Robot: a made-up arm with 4 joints.
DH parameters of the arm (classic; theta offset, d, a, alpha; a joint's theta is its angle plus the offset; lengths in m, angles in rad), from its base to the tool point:
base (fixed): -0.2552 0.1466 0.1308 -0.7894
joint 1: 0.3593 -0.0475 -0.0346 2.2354
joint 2: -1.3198 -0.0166 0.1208 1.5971
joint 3: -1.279 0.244 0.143 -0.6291
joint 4: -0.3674 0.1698 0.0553 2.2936
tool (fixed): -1.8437 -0.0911 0 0
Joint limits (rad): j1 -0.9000..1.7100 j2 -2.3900..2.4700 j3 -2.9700..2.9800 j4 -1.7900..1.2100
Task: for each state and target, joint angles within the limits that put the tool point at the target. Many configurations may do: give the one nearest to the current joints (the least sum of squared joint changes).
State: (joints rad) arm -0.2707 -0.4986 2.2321 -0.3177
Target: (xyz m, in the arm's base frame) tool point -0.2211 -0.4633 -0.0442
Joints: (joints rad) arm 0.5731 0.2505 1.9739 -0.3345
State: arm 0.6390 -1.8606 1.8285 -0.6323
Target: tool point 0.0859 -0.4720 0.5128
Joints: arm 0.8510 -1.0930 1.8378 -0.4764
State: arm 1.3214 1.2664 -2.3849 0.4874
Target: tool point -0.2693 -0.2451 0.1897
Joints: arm 0.9323 0.7773 -2.4920 1.0725
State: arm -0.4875 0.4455 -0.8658 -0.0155
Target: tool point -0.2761 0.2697 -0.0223
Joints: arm -0.1846 -0.0555 -1.0780 -0.1274
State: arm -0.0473 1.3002 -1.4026 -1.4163
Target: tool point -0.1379 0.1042 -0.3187
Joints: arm 0.0604 1.0140 -0.9388 -1.6011
